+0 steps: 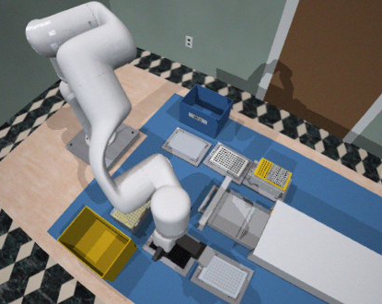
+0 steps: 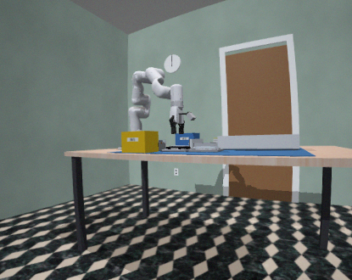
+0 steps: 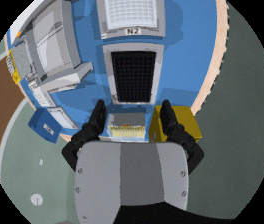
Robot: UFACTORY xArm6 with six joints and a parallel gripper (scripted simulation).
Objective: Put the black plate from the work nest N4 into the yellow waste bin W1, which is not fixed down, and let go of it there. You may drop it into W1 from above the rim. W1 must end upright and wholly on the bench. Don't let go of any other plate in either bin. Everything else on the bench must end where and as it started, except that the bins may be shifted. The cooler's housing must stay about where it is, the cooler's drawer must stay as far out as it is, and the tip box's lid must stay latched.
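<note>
Right now the black plate is 90 mm below my hand. Also, from my hand: cooler drawer: 100 mm ahead, 220 mm to the left, 90 mm below; yellow waste bin W1: 150 mm behind, 170 mm to the right, 70 mm below; white plate: 170 mm ahead, 40 mm to the left, 90 mm below.
</note>
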